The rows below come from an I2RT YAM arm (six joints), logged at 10 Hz.
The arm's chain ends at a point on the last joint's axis. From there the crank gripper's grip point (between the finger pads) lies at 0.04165 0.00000 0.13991 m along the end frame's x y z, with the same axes.
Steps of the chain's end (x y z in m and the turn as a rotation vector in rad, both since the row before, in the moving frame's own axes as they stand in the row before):
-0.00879 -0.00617 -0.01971 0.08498 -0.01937 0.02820
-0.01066 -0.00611 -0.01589 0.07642 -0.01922 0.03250
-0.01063 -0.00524 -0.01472 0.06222 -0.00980 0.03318
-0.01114 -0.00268 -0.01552 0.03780 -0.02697 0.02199
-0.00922 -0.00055 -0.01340 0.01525 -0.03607 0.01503
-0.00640 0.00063 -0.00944 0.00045 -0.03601 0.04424
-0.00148 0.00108 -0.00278 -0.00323 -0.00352 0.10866
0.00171 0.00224 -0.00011 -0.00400 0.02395 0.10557
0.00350 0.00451 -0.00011 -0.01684 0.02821 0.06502
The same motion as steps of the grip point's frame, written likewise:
-0.01135 -0.01694 -0.01939 0.08498 -0.01937 0.02820
-0.01320 -0.01551 -0.01547 0.07642 -0.01922 0.03250
-0.01188 -0.01259 -0.01455 0.06222 -0.00980 0.03318
-0.01488 -0.00711 -0.01453 0.03780 -0.02697 0.02199
-0.01428 -0.00211 -0.01200 0.01525 -0.03607 0.01503
-0.01150 0.00230 -0.00803 0.00045 -0.03601 0.04424
-0.00224 0.00602 -0.00264 -0.00323 -0.00352 0.10866
0.00478 0.00736 -0.00116 -0.00400 0.02395 0.10557
0.00726 0.00969 -0.00138 -0.01684 0.02821 0.06502

